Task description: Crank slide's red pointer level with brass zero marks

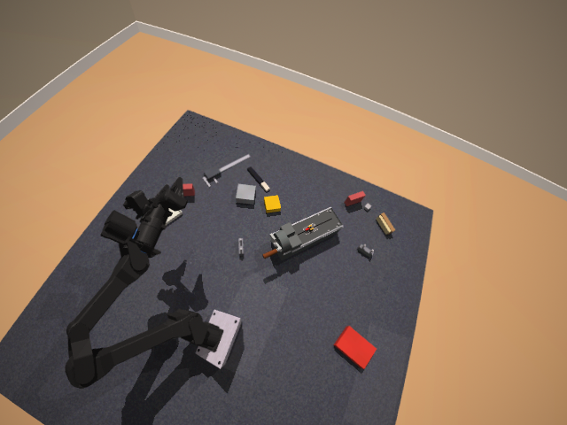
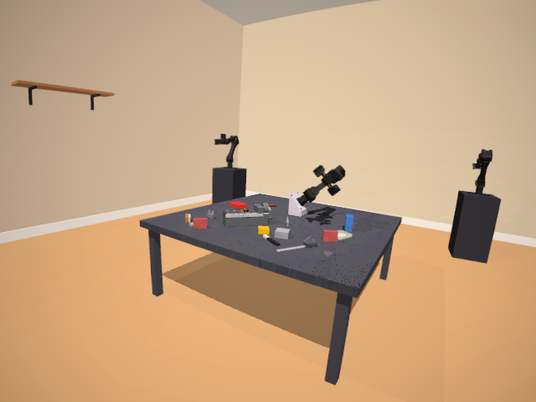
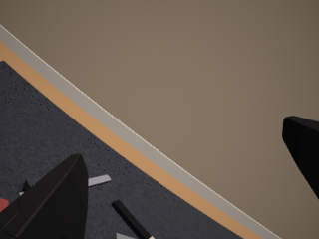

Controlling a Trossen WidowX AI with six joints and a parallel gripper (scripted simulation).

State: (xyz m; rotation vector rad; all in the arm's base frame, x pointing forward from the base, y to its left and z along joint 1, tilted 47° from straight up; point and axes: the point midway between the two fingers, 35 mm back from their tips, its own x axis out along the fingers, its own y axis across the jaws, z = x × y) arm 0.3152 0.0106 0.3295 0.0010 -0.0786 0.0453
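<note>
Now: gripper tip 43 cm to the left of the red pointer, 21 cm above it and 9 cm short of it. Round my gripper tip: blue block 25 cm below, 15 cm behind, 13 cm to the left; then white tray 29 cm below, 12 cm to the left; then grey block 27 cm below, 18 cm ahead, 15 cm to the right.
</note>
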